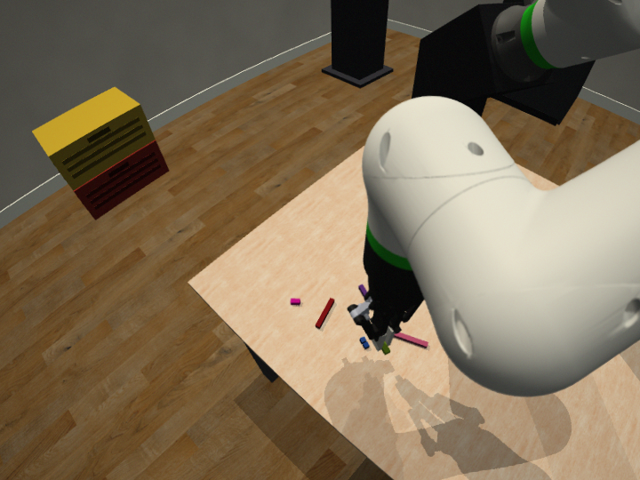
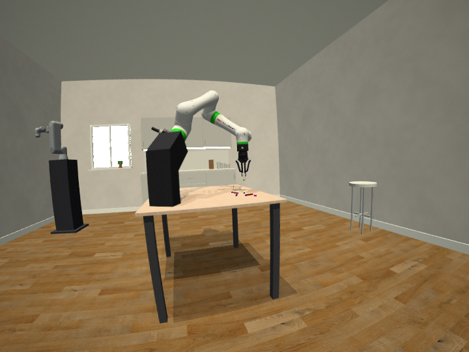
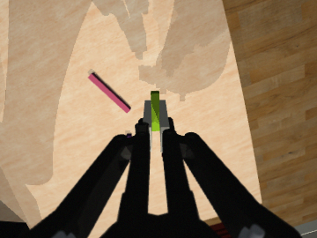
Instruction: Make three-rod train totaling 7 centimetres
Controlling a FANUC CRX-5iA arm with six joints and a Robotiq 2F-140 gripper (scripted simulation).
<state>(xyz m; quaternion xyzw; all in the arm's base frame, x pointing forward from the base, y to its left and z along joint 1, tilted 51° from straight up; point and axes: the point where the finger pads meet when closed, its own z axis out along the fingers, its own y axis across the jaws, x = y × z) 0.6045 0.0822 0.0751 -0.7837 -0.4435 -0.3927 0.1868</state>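
The blue cube is 130 mm below my hand, 40 mm to the right of it and 10 mm behind it. From my hand the other things lie so: pink rod: 130 mm below, 80 mm behind, 20 mm to the left; then purple rod: 130 mm below, 100 mm to the right, 90 mm behind; then lime rod: 30 mm below.
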